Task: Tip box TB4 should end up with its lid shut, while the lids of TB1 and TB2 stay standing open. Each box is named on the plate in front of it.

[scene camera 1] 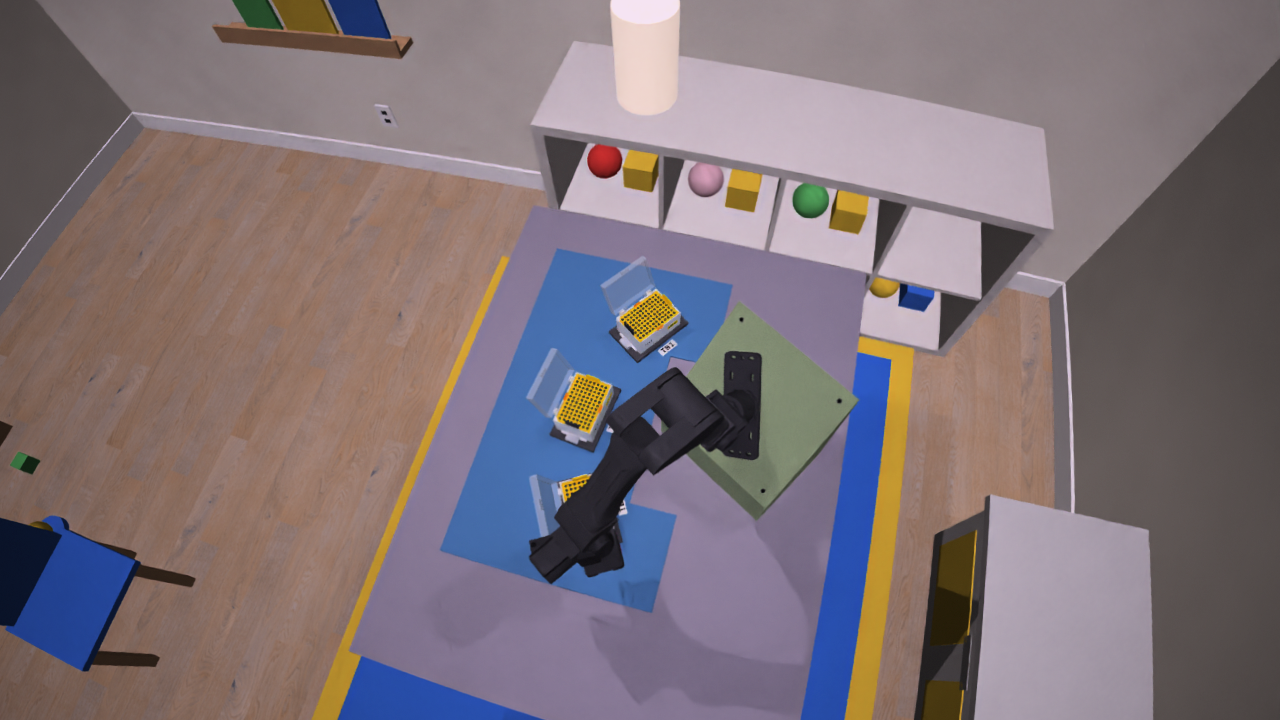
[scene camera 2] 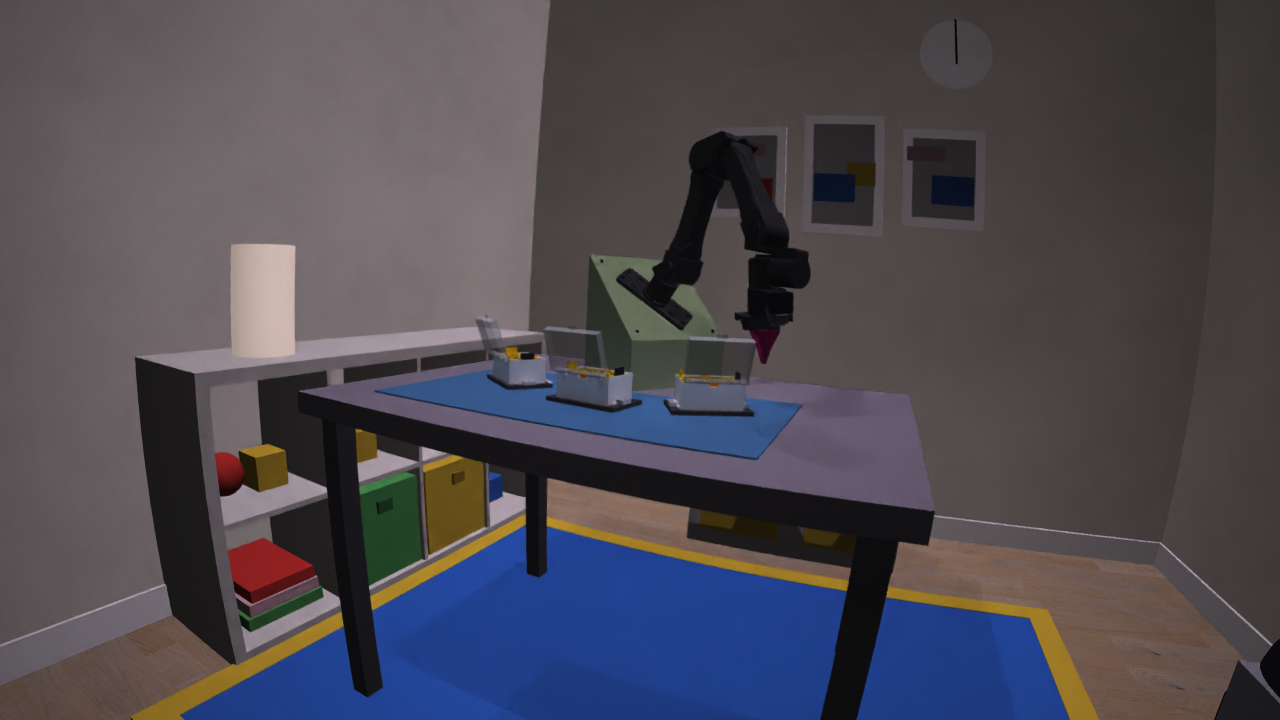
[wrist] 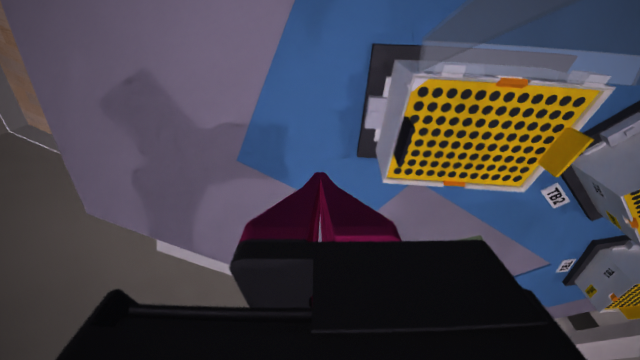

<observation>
In view: the gripper (scene camera 2: 763, 363) and a blue mat (wrist: 308, 117).
The gripper shows as well in scene camera 1 (scene camera 1: 607, 556) and in the wrist view (wrist: 319, 180).
</observation>
